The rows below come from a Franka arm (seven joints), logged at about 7 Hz.
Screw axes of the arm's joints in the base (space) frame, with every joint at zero. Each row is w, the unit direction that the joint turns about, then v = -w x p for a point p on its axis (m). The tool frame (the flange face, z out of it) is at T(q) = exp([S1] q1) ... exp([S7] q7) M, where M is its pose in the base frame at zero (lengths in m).
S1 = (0, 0, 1, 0.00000, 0.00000, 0.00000)
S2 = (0, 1, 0, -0.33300, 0.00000, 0.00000)
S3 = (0, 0, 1, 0.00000, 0.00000, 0.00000)
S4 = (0, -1, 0, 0.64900, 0.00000, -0.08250)
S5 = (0, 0, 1, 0.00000, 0.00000, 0.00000)
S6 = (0, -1, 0, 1.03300, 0.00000, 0.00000)
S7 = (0, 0, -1, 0.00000, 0.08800, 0.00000)
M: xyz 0.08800 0.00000 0.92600 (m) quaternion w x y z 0 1 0 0
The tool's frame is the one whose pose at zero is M.
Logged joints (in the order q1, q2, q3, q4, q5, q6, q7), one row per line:
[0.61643, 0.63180, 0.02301, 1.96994, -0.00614, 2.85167, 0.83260]
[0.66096, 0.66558, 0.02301, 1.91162, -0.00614, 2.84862, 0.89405]
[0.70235, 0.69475, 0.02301, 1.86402, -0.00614, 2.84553, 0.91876]
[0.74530, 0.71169, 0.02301, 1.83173, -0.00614, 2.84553, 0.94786]
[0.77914, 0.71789, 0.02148, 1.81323, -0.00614, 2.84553, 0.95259]
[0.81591, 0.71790, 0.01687, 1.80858, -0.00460, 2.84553, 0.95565]
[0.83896, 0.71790, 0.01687, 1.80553, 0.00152, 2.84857, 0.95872]
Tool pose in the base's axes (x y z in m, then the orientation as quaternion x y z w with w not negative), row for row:
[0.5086, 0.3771, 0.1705, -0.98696, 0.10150, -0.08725, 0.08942]
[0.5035, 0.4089, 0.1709, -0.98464, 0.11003, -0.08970, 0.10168]
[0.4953, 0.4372, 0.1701, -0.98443, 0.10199, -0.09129, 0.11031]
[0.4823, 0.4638, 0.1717, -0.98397, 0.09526, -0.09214, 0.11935]
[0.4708, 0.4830, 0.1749, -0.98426, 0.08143, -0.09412, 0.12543]
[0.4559, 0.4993, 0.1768, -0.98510, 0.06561, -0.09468, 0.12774]
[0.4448, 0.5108, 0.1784, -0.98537, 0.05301, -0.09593, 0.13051]
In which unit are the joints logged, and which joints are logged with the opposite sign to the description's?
The joints are logged in radians. Opposite sign: q4, q5.
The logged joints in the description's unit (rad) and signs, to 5 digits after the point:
[0.61643, 0.63180, 0.02301, -1.96994, 0.00614, 2.85167, 0.83260]
[0.66096, 0.66558, 0.02301, -1.91162, 0.00614, 2.84862, 0.89405]
[0.70235, 0.69475, 0.02301, -1.86402, 0.00614, 2.84553, 0.91876]
[0.74530, 0.71169, 0.02301, -1.83173, 0.00614, 2.84553, 0.94786]
[0.77914, 0.71789, 0.02148, -1.81323, 0.00614, 2.84553, 0.95259]
[0.81591, 0.71790, 0.01687, -1.80858, 0.00460, 2.84553, 0.95565]
[0.83896, 0.71790, 0.01687, -1.80553, -0.00152, 2.84857, 0.95872]

